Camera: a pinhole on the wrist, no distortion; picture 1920 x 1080 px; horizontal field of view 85.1 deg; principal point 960.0 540.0 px. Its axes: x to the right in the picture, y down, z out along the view. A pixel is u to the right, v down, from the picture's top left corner.
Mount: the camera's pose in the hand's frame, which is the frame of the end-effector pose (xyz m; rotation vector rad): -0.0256 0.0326 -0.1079 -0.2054 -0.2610 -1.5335
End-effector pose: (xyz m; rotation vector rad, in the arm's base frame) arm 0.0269 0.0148 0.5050 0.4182 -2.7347 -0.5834
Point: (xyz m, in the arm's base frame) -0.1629 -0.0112 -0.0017
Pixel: 1793.7 741.3
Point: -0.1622 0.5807 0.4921
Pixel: 215.7 594.9
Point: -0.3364 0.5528 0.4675
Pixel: 341.3 887.0
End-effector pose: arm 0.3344 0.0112 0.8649 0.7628 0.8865 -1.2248
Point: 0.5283 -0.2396 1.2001
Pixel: 1028.0 308.2
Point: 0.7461 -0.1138 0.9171
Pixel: 308.2 805.6
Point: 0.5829 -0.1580 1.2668
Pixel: 872.6 127.3
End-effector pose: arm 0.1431 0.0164 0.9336 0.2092 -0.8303 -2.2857
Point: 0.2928 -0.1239 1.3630
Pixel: 256.1 689.8
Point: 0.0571 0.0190 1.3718
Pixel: 886.3 832.3
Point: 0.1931 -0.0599 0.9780
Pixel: 579.7 1023.5
